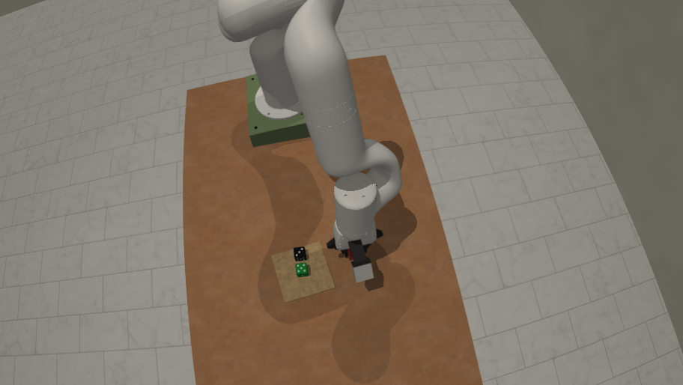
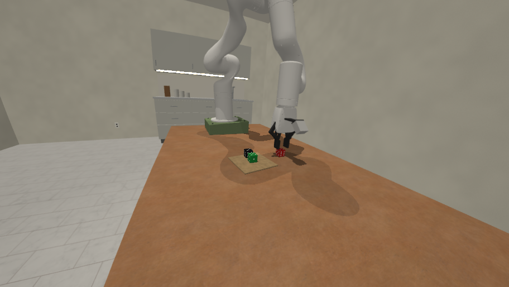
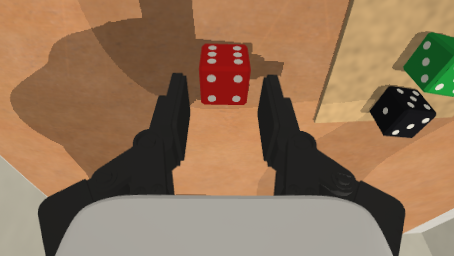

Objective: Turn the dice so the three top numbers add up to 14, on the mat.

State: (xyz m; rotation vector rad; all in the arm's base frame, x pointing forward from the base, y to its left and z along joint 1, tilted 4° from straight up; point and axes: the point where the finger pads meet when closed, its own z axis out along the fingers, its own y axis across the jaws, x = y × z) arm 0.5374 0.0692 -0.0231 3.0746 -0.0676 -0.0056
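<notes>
Right now the red die is 40 mm below my hand. The rest, counted from my hand: black die (140 mm to the right, 40 mm below, 40 mm behind); then green die (150 mm to the right, 40 mm below, 10 mm ahead); then tan square mat (150 mm to the right, 50 mm below, 10 mm ahead).
</notes>
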